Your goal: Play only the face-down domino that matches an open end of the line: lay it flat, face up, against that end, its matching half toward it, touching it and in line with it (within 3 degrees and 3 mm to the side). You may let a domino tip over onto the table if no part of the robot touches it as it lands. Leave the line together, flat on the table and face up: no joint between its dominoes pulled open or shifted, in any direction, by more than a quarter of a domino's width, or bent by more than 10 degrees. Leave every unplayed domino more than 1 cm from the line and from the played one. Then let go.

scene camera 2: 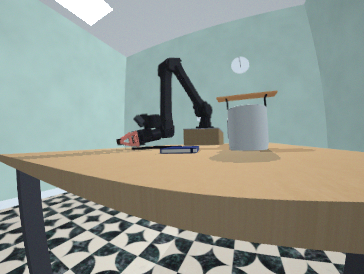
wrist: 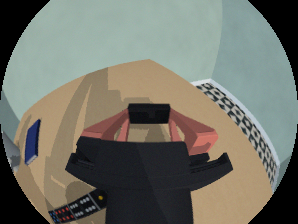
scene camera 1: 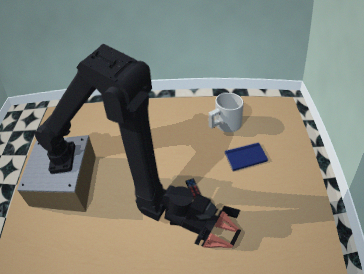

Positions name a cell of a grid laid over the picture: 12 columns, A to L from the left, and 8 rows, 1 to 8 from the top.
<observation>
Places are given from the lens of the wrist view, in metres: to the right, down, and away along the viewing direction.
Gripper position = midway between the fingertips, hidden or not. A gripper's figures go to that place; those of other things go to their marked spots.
my gripper (wrist: G4): 0.00, 0.00, 0.13
domino (wrist: F5): -0.01, 0.00, 0.12
</observation>
